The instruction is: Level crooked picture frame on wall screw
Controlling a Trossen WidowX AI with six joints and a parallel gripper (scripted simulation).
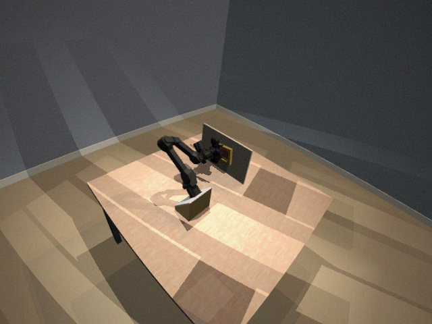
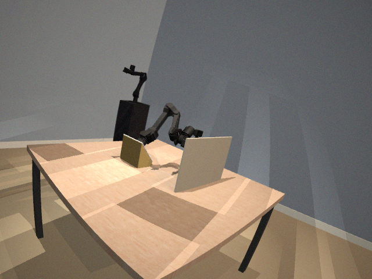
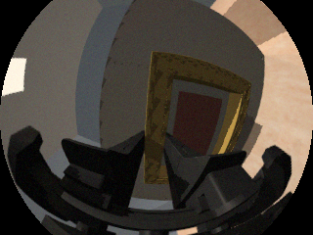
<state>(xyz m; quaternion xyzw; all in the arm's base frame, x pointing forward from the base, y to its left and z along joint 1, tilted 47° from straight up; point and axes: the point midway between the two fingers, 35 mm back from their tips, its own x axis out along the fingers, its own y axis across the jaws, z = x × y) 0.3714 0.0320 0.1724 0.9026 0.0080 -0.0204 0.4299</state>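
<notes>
The picture frame is 50 mm below my gripper tip and 10 mm to the right of it. Also, from my gripper tip: wall panel (70 mm below, 20 mm ahead).
</notes>
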